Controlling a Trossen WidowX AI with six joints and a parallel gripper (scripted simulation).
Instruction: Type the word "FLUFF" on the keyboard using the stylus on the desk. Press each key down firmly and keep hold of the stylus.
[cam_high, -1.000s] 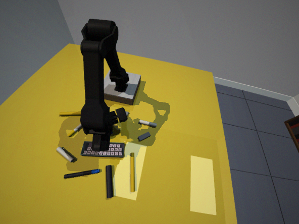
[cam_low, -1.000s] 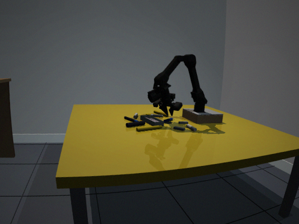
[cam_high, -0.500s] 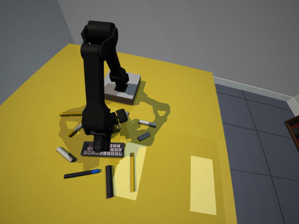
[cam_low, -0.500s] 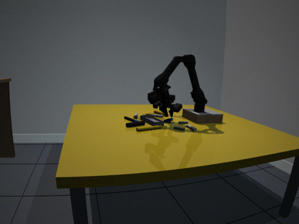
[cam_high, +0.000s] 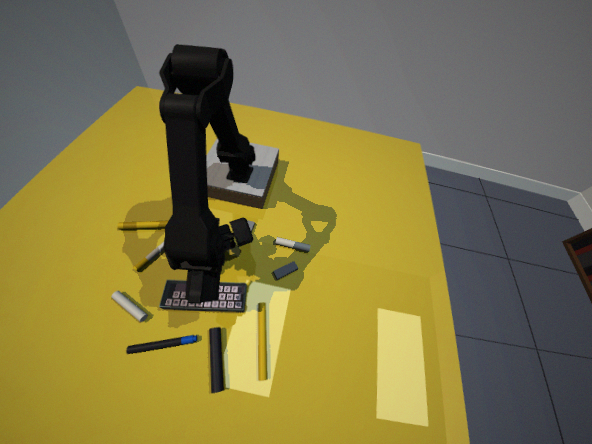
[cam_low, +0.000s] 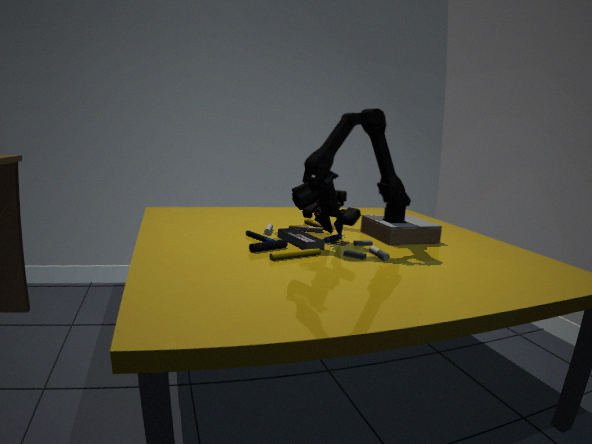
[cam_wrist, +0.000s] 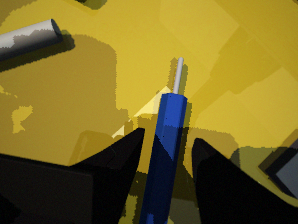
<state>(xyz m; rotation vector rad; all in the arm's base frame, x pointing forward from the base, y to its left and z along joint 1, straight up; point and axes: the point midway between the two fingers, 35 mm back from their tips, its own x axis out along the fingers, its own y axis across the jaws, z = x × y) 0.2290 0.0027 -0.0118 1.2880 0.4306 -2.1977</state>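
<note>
Now: the dark blue stylus 1 cm behind my gripper tip, 1 cm to the right of it and 1 cm below it. From my gripper tip the other things lie so: grey block 6 cm behind, 8 cm to the left, 1 cm below; then thin grey tip 4 cm behind, 3 cm to the right, 1 cm below; then yellow stick 19 cm ahead, 19 cm to the left, 1 cm below.
</note>
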